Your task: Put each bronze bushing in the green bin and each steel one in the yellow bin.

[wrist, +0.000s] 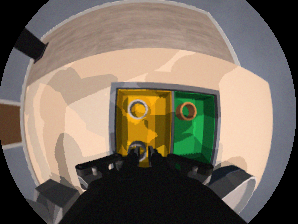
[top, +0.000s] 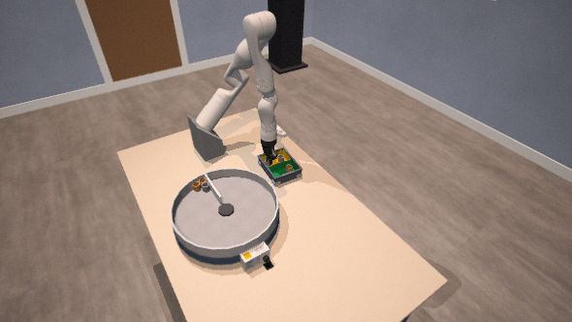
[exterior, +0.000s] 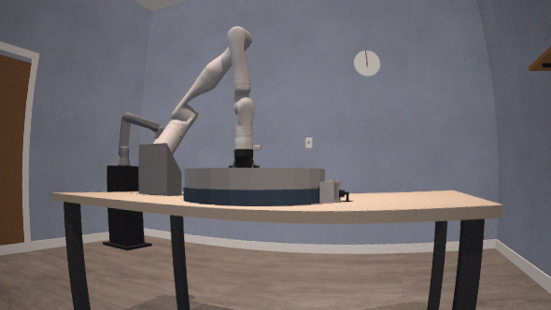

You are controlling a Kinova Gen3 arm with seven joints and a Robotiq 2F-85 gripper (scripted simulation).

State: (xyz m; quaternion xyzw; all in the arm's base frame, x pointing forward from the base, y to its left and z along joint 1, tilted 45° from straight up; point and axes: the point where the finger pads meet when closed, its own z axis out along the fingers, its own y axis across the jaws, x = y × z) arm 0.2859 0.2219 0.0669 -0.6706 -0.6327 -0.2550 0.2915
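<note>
Right now the bin is 40 mm ahead of my hand, 30 mm to the left of it and 20 mm below it. Also, from my hand: grey turntable: 310 mm to the right, 190 mm ahead, 10 mm above.
</note>
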